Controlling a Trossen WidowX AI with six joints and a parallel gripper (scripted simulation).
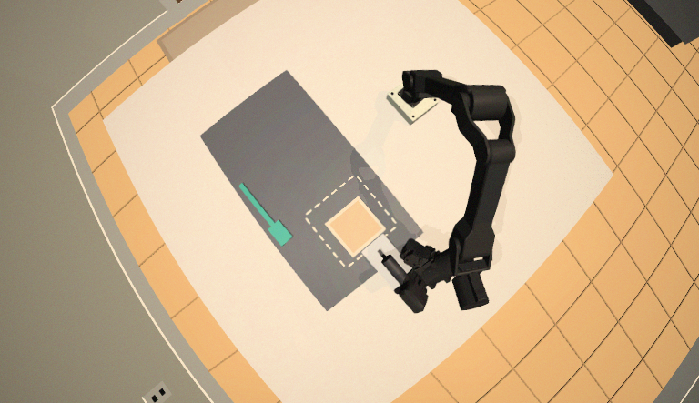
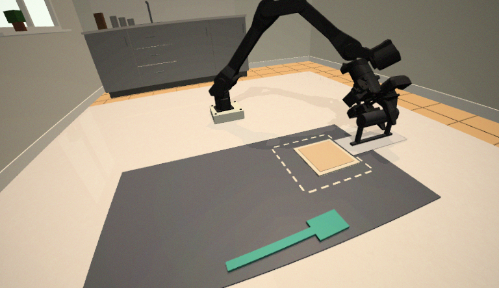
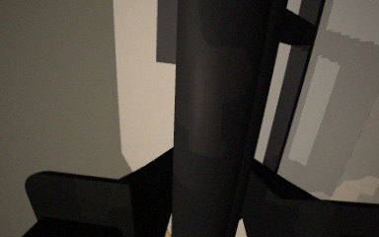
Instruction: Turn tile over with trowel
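The green trowel is 36 cm to the right of my gripper tip, 13 cm ahead of it and 5 cm below it. From my gripper tip the other things lie so: grey mat (37 cm to the right, 7 cm below, 1 cm behind); tile (18 cm to the right, 5 cm below, 3 cm behind).
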